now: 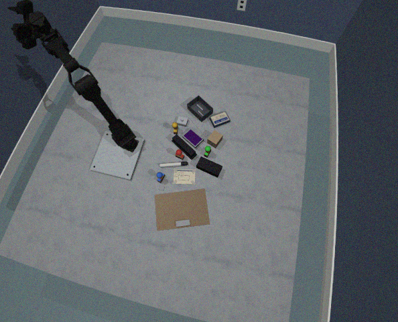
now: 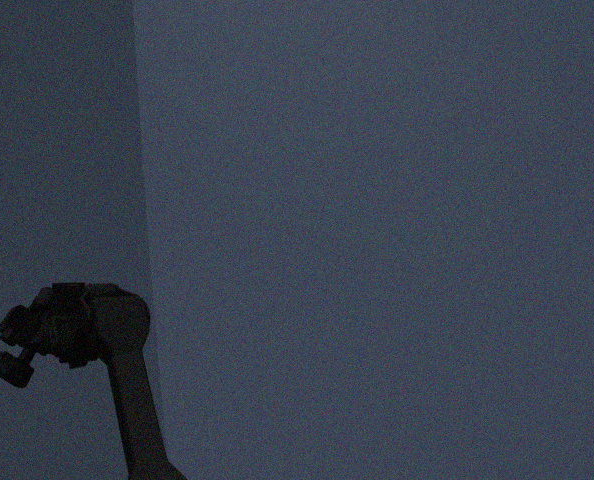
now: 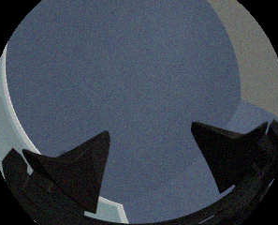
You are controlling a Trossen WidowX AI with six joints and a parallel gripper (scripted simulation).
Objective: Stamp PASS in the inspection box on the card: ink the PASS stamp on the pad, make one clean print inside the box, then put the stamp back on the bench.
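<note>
My gripper tip is now 920 mm short of the green-knobbed stamp, 50 mm to the left of it and 430 mm above it. From my gripper tip the other things lie so: long black bar: 810 mm ahead, 70 mm to the right, 440 mm below; black tray: 790 mm ahead, 150 mm to the left, 440 mm below; yellow stamp: 730 mm ahead, 430 mm below.
</note>
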